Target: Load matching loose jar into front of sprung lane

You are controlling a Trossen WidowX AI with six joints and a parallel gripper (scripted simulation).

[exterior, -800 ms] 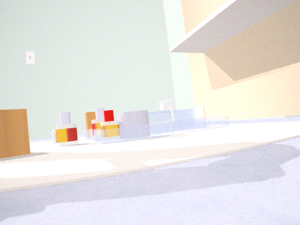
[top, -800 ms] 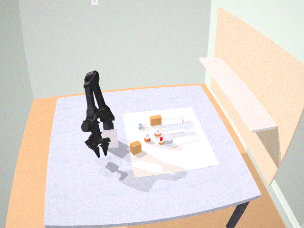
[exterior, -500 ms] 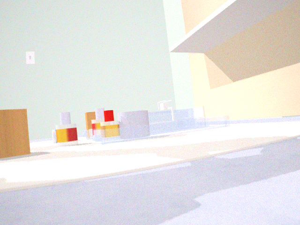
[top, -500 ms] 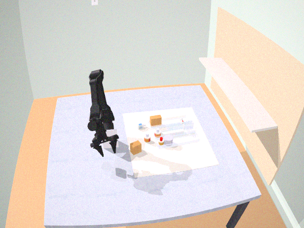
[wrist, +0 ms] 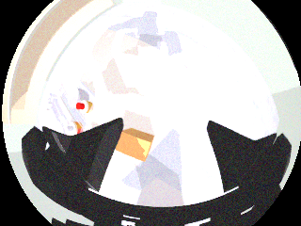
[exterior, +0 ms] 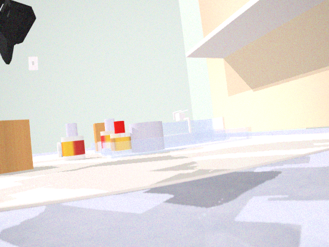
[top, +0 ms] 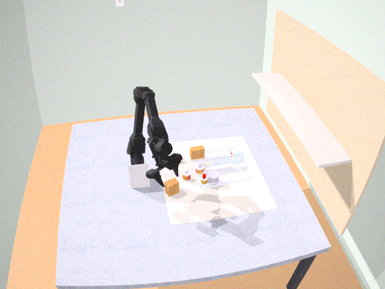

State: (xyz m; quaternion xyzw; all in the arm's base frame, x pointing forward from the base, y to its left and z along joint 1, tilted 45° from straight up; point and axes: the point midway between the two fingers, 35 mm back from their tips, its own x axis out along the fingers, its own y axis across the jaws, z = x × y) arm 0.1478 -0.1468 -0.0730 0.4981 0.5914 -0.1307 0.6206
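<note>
Now: the grey cylinder 23 cm ahead of my gripper tip, 13 cm to the left of it and 11 cm below it. Round my gripper tip: see-through sprung lane (31 cm ahead, 24 cm to the left, 12 cm below); wall shelf (68 cm ahead, 23 cm above, 21 cm to the left).
</note>
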